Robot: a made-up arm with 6 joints.
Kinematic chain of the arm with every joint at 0, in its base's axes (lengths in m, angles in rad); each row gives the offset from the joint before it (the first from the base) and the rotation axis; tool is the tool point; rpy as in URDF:
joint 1: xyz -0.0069 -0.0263 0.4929 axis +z
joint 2: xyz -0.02 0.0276 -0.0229 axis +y
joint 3: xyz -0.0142 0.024 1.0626 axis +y
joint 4: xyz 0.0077 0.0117 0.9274 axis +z
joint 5: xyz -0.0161 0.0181 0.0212 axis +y
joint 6: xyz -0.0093 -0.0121 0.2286 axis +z
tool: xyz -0.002 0.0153 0.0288 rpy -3.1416 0 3.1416
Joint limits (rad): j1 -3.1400..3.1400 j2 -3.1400..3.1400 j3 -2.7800..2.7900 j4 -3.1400..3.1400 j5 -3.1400..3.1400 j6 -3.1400..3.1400
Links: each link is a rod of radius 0.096 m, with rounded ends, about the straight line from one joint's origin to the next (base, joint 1, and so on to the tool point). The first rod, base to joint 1, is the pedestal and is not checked.
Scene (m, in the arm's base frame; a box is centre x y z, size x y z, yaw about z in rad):
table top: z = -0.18
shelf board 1: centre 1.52 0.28 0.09 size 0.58 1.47 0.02 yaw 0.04
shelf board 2: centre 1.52 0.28 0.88 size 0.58 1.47 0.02 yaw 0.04
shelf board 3: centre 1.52 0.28 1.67 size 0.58 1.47 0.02 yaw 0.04
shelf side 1: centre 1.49 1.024 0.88 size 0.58 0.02 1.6 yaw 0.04
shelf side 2: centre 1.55 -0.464 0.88 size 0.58 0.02 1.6 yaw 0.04
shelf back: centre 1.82 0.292 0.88 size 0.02 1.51 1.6 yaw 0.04
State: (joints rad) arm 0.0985 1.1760 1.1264 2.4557 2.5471 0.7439
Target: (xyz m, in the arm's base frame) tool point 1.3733 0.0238 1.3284
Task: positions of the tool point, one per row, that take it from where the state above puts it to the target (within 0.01 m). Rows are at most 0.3 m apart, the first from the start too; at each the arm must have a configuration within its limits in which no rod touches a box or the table.
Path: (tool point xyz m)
1: 1.3988 0.2692 0.5336
2: 1.2076 0.2560 0.5899
3: 0.9904 0.2320 0.6458
4: 0.7519 0.1964 0.7004
5: 0.4978 0.1495 0.7524
6: 0.6699 0.1423 0.8275
7: 0.8161 0.1123 0.9558
8: 0.9199 0.0645 1.1273
9: 0.9689 0.0076 1.3284
10: 1.1830 0.0153 1.3433
11: 1.3733 0.0238 1.3284

